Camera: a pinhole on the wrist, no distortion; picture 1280 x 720 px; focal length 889.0 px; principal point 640.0 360.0 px. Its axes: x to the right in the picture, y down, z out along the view. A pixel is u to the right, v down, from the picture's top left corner.
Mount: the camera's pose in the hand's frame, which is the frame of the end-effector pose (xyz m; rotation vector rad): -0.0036 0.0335 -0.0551 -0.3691 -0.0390 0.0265
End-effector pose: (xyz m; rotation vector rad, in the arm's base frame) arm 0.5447 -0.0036 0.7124 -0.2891 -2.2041 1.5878
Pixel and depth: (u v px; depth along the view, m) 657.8 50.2 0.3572
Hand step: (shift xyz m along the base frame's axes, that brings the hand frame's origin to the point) -0.1366 -0.2652 -0.1326
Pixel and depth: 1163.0 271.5 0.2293
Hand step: -0.1910 -0.0659 -0.1148
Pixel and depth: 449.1 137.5 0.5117
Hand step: -0.0914 -0.4191 -0.2414
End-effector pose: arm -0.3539 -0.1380 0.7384 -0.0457 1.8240 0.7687
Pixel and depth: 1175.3 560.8 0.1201
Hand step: -0.0241 0.1287 -0.0133
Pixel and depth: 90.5 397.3 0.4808
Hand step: 0.3573 0.2609 0.3087
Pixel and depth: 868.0 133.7 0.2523
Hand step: 0.1249 0.1763 -0.0506
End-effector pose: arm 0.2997 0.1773 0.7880 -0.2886 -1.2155 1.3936
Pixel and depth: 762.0 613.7 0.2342
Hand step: -0.2177 -0.0073 -0.0730
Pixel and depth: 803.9 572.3 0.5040
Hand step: -0.4972 -0.0418 -0.0668
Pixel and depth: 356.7 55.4 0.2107
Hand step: -0.1293 -0.1351 0.0019
